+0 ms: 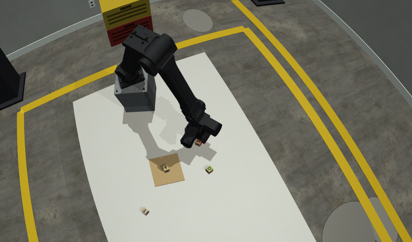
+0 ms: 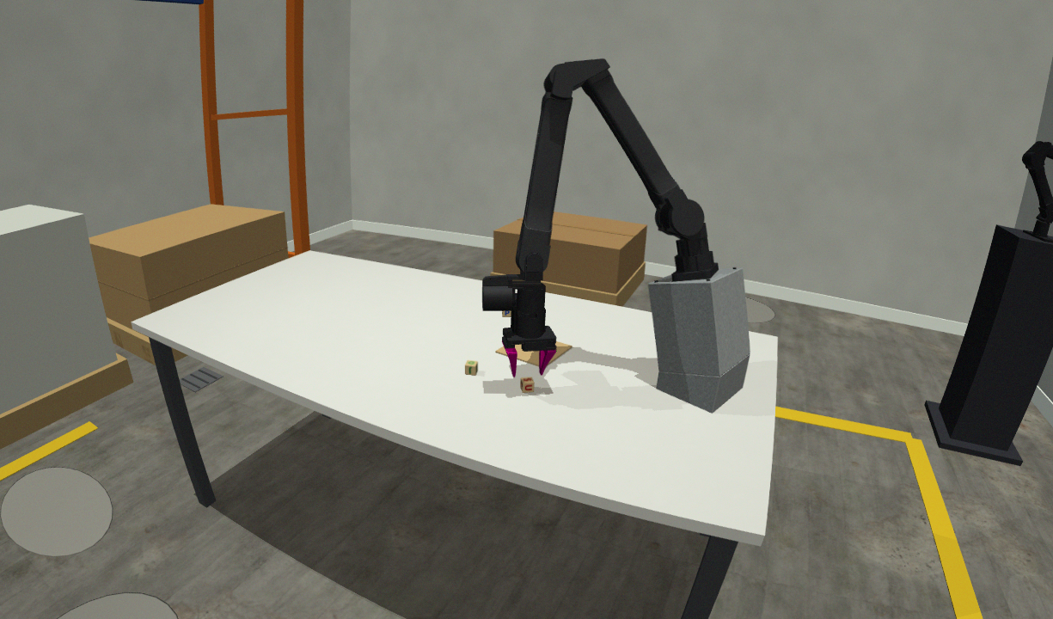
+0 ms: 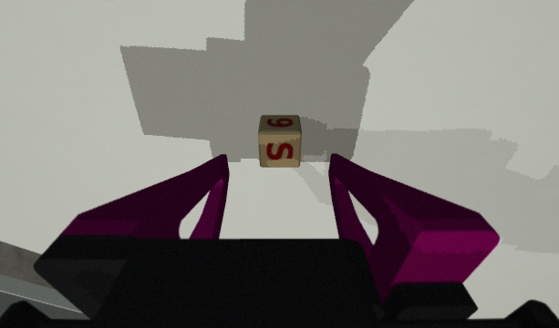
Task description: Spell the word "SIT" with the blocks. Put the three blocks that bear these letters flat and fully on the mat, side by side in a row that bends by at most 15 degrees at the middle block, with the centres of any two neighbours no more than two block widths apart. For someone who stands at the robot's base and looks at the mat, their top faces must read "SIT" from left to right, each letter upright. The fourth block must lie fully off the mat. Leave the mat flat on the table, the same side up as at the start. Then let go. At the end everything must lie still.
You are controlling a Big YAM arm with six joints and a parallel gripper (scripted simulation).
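Right now my hand is 30 mm above the S block. Round my hand: I block: 190 mm to the right, 80 mm ahead, 30 mm below; D block: 150 mm ahead, 30 mm below; tan mat: 190 mm to the right, 80 mm ahead, 40 mm below.
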